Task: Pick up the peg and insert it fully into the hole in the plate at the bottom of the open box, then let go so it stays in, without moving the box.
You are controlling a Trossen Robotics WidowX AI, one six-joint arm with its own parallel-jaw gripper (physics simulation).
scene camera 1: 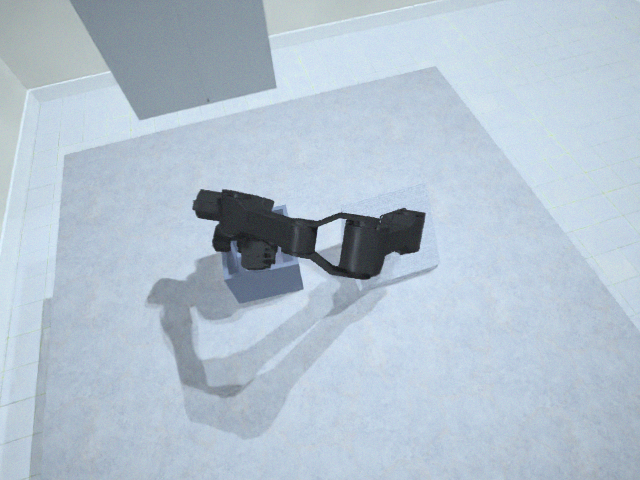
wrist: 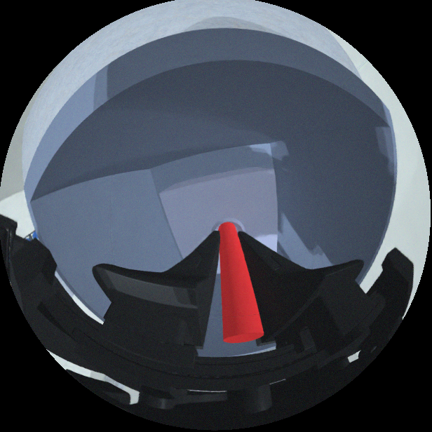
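Seen in the pictures: arm's base at its link origin: (scene camera 1: pixel 395 224).
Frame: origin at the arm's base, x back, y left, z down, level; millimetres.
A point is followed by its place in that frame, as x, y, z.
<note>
A red peg (wrist: pixel 240 295) stands between my fingers in the wrist view, its far end over the ring of the hole in the pale plate (wrist: pixel 200 210). I cannot tell whether that end is above the hole or in it. My gripper (wrist: pixel 227 236) is shut on the peg, with its fingers reaching down into the open box. The blue-grey box (scene camera 1: pixel 266 284) @[-321, 22, 44] (wrist: pixel 310 115) stands on the table, and its walls surround the plate. In the scene view the arm covers part of the box and hides the peg, the hole and the fingertips.
The arm's base stands on a pale slab (scene camera 1: pixel 426 237) @[67, 38, 35] to the right of the box. The box walls rise around the fingers. A grey panel (scene camera 1: pixel 191 51) is at the upper left, beyond the edge of the table (scene camera 1: pixel 387 387) @[-142, 305, 117].
</note>
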